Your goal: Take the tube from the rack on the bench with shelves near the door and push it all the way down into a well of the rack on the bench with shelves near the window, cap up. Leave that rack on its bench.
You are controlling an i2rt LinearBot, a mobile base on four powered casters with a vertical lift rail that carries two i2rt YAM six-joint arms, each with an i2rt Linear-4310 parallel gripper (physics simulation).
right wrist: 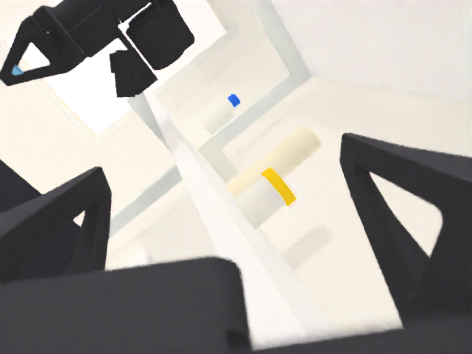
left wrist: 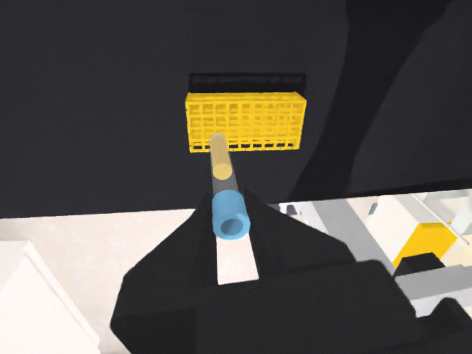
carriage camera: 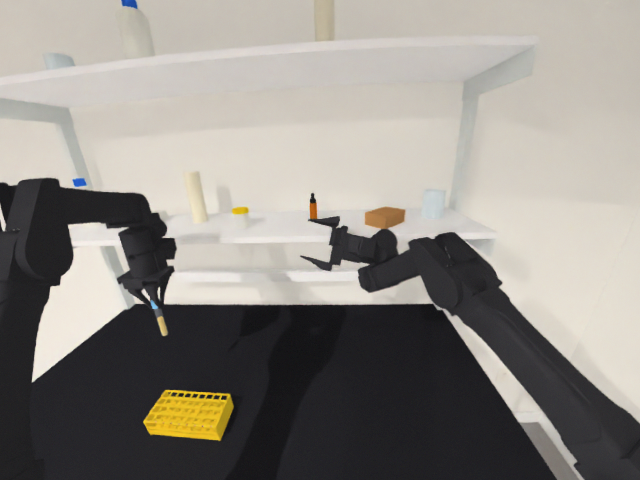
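My left gripper is shut on the tube near its blue cap. The tube hangs cap up and slightly tilted, with its tan lower part pointing down, above the bench and apart from the rack. The blue cap also shows between the left fingers in the right wrist view. The yellow rack lies on the black bench top, lower and nearer than the tube in the carriage view. My right gripper is open and empty, in front of the lower shelf.
The lower shelf runs behind both grippers. It bears a cream cylinder, a yellow-lidded jar, an orange bottle, a brown box and a pale blue cup. An upper shelf hangs above.
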